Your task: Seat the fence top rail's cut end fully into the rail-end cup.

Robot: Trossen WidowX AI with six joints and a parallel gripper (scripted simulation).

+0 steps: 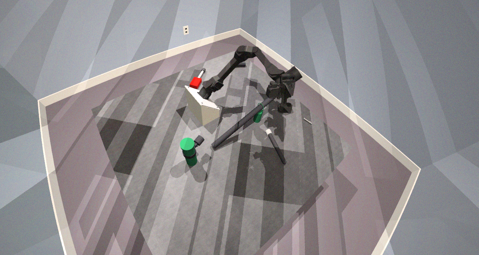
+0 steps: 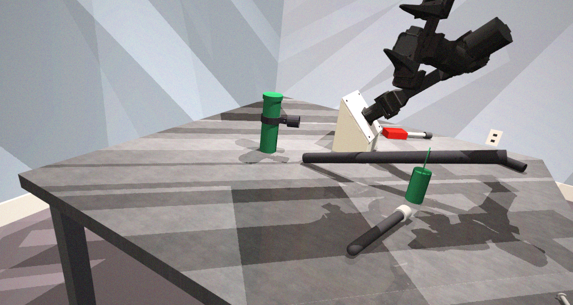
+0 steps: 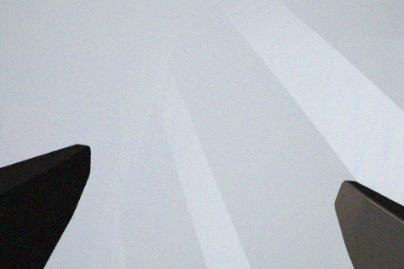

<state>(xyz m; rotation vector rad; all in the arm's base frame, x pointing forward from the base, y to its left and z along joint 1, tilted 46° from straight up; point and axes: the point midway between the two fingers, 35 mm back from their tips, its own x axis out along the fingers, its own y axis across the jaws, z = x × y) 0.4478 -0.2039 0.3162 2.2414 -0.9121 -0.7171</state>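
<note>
My gripper tip is now 330 mm above the rail-end cup, 290 mm to the left of it and 270 mm past it. Round my gripper tip: red-handled tool: 780 mm behind, 440 mm below, 120 mm to the left; then green loop: 350 mm below, 200 mm behind, 150 mm to the left; then pin: 440 mm below, 420 mm to the left, 50 mm ahead.
</note>
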